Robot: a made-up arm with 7 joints.
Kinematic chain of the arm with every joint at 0, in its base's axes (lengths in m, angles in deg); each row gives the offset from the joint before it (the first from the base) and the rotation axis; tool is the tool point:
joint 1: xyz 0 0 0.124 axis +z
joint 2: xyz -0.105 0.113 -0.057 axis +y
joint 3: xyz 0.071 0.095 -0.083 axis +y
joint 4: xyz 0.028 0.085 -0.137 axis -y
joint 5: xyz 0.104 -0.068 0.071 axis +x
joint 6: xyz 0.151 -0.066 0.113 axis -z
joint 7: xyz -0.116 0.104 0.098 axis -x
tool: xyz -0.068 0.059 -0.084
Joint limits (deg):
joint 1: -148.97..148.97
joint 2: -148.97..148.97
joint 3: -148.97..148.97
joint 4: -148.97..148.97
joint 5: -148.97..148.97
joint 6: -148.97..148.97
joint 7: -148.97..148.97
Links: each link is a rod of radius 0.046 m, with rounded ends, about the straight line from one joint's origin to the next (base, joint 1, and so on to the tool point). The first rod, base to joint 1, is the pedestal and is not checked.
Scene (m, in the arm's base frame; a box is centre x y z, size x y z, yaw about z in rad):
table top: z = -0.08
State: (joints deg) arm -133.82 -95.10 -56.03 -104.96 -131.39 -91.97 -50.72
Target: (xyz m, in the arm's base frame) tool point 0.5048 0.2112 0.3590
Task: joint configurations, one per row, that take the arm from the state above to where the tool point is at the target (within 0.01 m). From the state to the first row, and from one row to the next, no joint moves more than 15 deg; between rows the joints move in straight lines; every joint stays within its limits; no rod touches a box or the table.
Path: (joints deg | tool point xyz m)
1: -120.92 -99.46 -60.18 -102.30 -125.47 -88.44 -47.72 | 0.5148 -0.1684 0.4097
2: -108.02 -103.82 -64.33 -99.63 -119.56 -84.91 -44.71 | 0.5414 0.0264 0.3924
3: -95.12 -108.17 -68.48 -96.97 -113.64 -81.37 -41.71 | 0.5048 0.2111 0.3590

